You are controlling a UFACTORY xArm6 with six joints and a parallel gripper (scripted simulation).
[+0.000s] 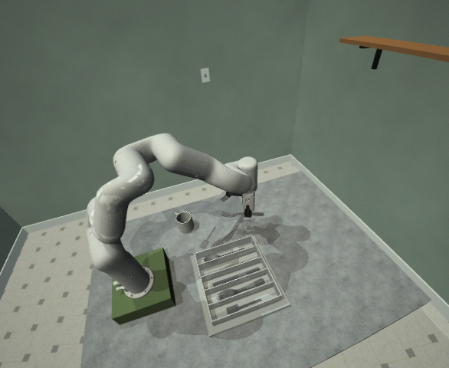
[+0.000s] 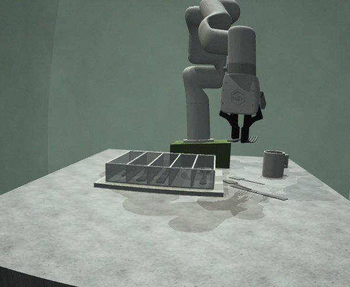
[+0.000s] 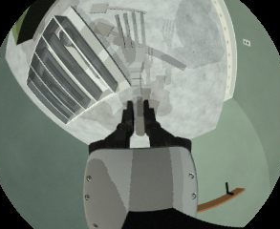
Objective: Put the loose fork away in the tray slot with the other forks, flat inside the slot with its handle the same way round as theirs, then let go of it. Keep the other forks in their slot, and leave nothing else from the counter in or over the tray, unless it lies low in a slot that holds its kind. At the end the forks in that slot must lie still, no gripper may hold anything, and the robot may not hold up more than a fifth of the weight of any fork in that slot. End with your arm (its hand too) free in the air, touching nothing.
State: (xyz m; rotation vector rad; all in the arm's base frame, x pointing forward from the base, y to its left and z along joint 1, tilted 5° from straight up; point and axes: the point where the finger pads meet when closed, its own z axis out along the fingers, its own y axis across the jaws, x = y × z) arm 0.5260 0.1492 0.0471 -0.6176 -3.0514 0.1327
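The cutlery tray lies 14 cm behind my hand, 21 cm to the right of it and 11 cm below it.
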